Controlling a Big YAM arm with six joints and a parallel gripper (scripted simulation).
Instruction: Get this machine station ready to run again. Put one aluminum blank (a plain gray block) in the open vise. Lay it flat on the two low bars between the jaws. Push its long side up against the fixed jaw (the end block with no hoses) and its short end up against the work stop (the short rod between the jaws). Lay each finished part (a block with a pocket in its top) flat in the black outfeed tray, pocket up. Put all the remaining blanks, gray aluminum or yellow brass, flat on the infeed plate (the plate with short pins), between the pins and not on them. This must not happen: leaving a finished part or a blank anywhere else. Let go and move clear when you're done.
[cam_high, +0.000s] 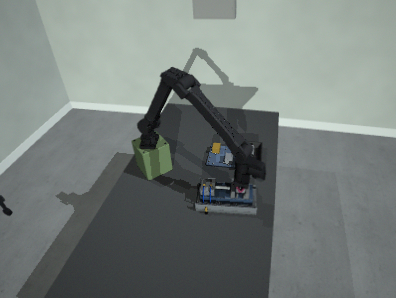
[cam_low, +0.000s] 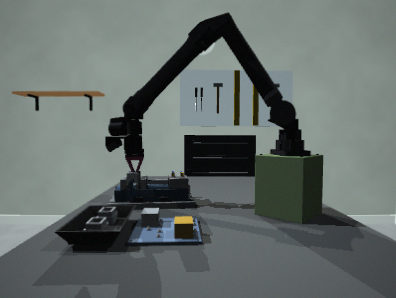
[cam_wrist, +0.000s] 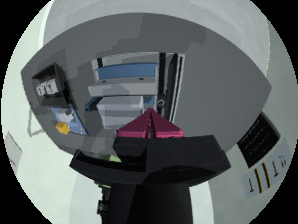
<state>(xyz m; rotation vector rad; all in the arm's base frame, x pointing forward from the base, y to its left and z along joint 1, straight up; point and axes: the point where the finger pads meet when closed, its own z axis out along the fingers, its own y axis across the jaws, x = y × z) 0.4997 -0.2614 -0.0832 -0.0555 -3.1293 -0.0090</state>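
Now: hand 40 mm to the right of the gray aluminum blank and 10 mm above it. The rest, counted from my hand: vise (70 mm below, 70 mm behind, 50 mm to the left); then yellow brass blank (430 mm to the left, 140 mm behind, 80 mm below).
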